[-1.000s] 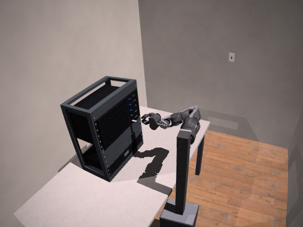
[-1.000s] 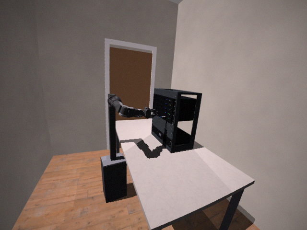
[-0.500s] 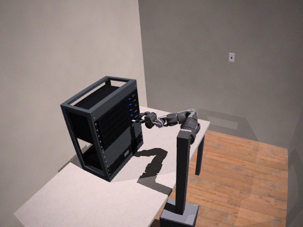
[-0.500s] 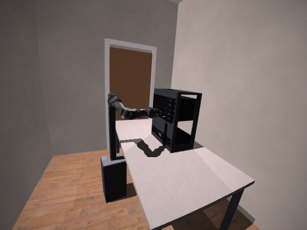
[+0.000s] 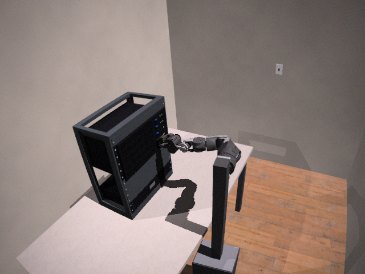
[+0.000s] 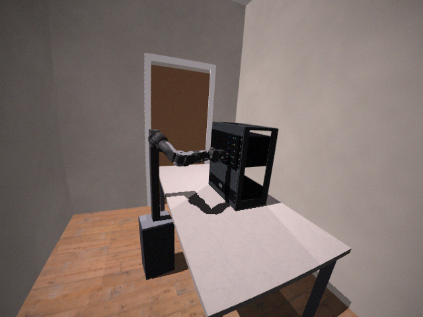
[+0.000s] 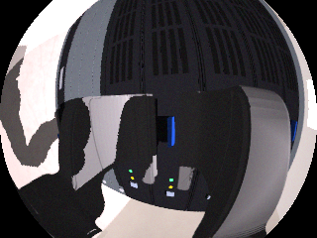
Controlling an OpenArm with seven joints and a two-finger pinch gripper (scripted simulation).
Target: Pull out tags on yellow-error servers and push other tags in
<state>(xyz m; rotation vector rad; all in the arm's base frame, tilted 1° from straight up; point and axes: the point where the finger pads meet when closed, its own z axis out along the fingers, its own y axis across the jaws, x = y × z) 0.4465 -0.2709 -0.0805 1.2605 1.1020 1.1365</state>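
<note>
My gripper is now 50 mm above the white information tag and 10 mm short of it.
</note>
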